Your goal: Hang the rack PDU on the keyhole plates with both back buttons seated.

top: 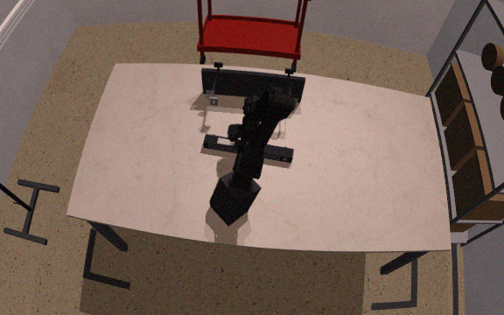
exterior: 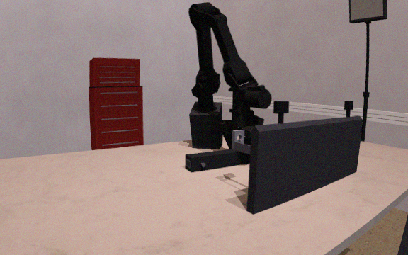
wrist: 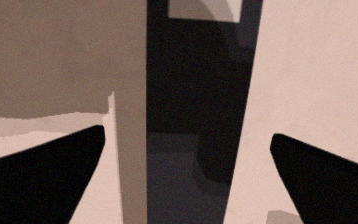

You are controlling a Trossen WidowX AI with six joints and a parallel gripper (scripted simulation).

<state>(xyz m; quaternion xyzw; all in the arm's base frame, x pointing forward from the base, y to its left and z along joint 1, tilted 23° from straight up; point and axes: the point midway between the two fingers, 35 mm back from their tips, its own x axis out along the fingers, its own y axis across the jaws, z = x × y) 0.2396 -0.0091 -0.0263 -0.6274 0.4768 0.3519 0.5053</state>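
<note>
Right now my hand is 10 mm short of the rack PDU, 20 mm to the left of it and 30 mm above it. Also, from my hand: upright panel (290 mm ahead, 20 mm to the left, 20 mm above).
</note>
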